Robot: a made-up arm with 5 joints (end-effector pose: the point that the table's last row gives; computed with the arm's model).
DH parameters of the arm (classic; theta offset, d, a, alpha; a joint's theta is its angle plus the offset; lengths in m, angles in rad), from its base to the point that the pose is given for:
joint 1: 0 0.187 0 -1.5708
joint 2: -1.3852 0 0.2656 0
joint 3: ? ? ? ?
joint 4: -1.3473 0 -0.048 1.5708
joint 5: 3.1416 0.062 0 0
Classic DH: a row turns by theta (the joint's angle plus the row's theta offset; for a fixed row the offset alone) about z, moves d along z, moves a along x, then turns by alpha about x.
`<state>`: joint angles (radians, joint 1 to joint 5).
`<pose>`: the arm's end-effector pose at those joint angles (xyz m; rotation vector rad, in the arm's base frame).
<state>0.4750 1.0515 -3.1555 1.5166 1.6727</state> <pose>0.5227 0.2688 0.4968 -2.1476 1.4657 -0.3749</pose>
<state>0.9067 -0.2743 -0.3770 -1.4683 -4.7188</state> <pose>0.1734 0.2216 0.2934 -0.9842 0.3359 -0.6103</pose>
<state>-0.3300 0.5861 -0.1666 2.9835 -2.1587</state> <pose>0.0800 -0.0274 0.0956 0.1624 0.2108 0.6491</pose>
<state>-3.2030 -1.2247 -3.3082 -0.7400 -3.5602</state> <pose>0.6154 -0.0378 0.2322 2.5237 0.4556 1.3775</pose>
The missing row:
joint 3: -0.4091 0 -0.361 0
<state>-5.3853 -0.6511 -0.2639 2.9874 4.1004</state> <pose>0.0817 0.1025 0.2608 -0.0373 -1.2233 1.6549</pose>
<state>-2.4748 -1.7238 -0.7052 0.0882 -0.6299</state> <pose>0.0666 0.0524 0.5920 0.4836 -0.6383 0.0349</pose>
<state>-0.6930 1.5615 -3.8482 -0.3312 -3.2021</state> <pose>0.3570 -0.2964 0.5095 0.1667 0.5095 -0.7359</pose>
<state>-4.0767 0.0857 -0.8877 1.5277 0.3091</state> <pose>-0.2224 0.3014 0.1774 1.4196 1.9797 -0.2848</pose>
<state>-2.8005 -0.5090 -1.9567 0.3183 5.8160</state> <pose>-0.0935 -0.0332 0.8376 0.3912 -0.9147 -0.1155</pose>
